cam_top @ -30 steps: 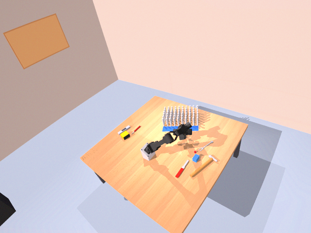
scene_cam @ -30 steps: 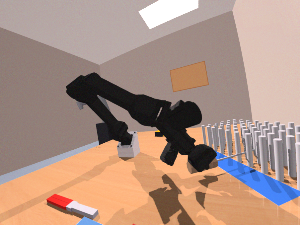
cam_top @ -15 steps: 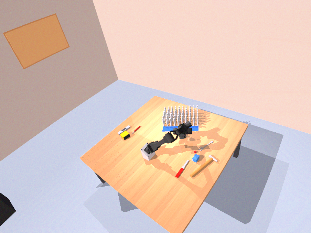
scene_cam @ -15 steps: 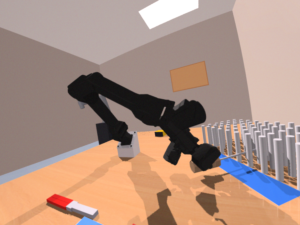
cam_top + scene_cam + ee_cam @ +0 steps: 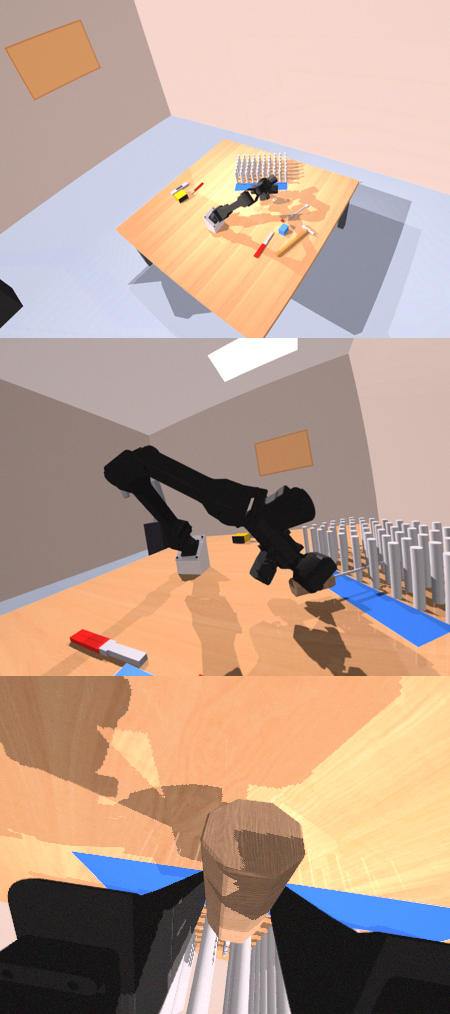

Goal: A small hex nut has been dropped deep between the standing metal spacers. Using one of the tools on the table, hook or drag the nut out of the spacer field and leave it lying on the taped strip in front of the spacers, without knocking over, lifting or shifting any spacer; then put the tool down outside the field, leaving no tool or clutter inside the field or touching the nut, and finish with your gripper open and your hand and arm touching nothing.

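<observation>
My gripper tip is 60 mm short of the blue taped strip, 70 mm to the right of it and 30 mm above it. Also, from my gripper tip: fork wrench 50 mm behind, 280 mm to the right, 30 mm below; red piece 170 mm behind, 210 mm to the right, 20 mm below; hex nut 230 mm ahead, 100 mm to the left, 30 mm below.
</observation>
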